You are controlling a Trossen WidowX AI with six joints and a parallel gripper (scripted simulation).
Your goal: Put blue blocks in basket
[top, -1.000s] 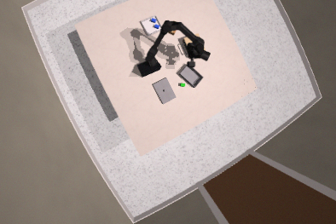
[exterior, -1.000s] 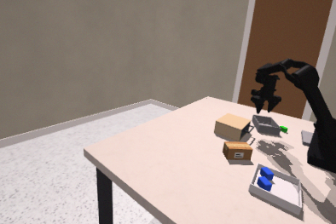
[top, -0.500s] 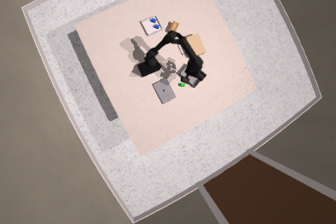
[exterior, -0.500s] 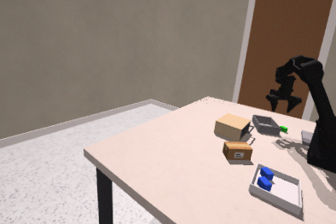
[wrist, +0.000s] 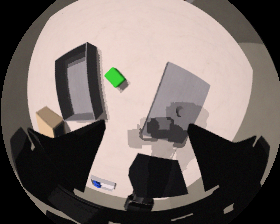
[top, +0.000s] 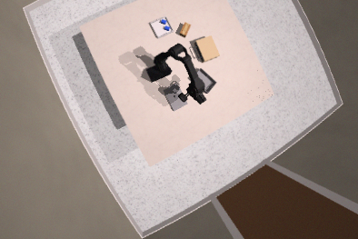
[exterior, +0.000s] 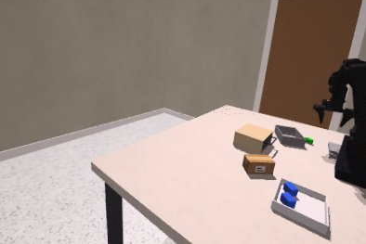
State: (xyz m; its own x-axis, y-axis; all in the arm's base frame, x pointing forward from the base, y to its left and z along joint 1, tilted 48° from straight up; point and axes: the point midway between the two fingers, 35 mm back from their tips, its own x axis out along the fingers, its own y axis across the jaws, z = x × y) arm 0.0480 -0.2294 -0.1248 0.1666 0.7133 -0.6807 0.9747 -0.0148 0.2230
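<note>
The grey lid is 160 mm below my hand, 90 mm behind it and 10 mm to the left of it. Round my hand: tan drawer unit: 360 mm ahead, 200 mm to the left, 140 mm below; then green block: 160 mm below, 70 mm ahead, 30 mm to the right; then grey box: 180 mm ahead, 160 mm below, 10 mm to the right.
</note>
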